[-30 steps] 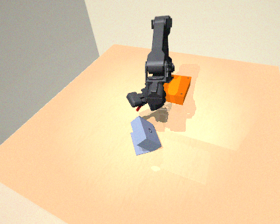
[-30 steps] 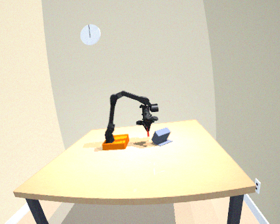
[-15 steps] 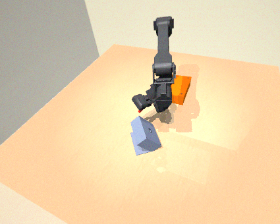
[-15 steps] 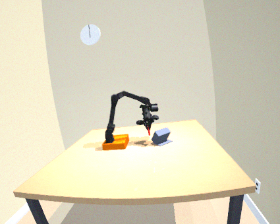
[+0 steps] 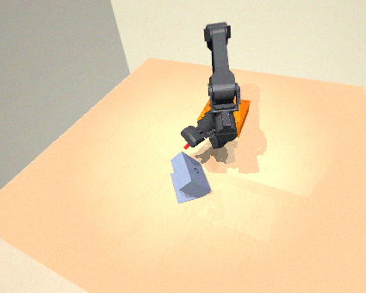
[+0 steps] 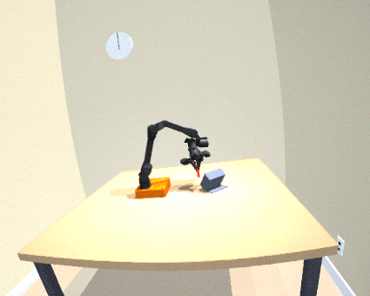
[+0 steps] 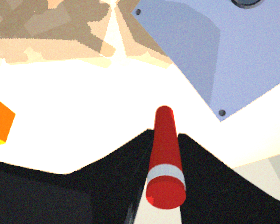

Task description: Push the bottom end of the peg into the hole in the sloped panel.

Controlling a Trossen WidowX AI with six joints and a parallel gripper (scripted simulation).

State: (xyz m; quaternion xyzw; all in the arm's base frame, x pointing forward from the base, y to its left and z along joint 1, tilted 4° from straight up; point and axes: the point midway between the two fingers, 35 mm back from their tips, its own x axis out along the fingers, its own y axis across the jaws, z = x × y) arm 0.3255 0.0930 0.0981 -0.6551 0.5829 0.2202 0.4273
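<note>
The sloped panel lies 80 mm ahead of my gripper tip, 40 mm to the left of it and 70 mm below it. Also, from my gripper tip: red peg (10 mm to the left, 10 mm above).
</note>
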